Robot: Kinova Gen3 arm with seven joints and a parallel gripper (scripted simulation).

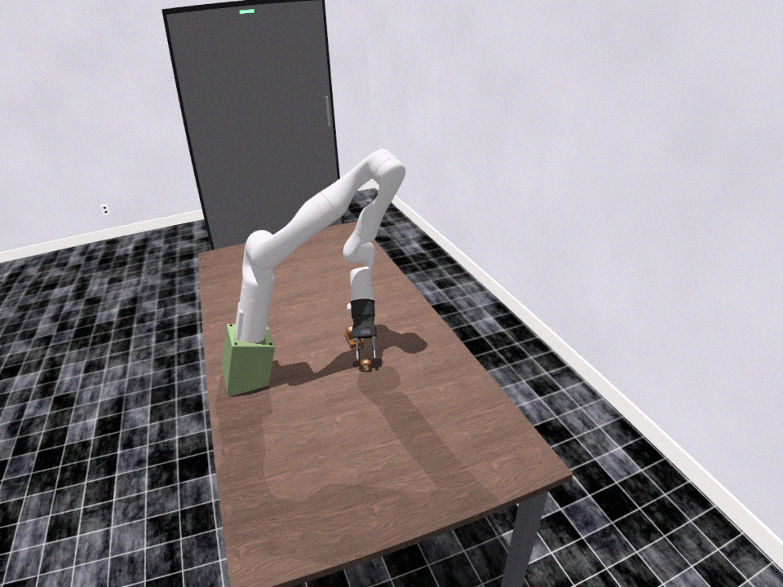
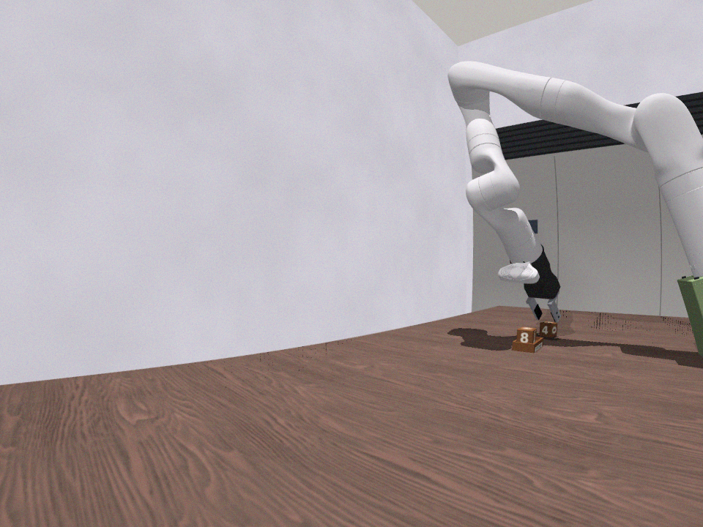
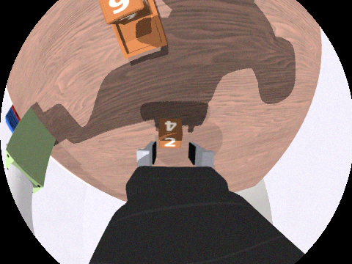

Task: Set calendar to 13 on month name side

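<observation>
Right now my hand is 40 mm above the brown number cube, 10 mm to the left of it and 10 mm past it. Also, from my hand: calendar tray: 150 mm to the left, 50 mm below, 10 mm behind.
</observation>
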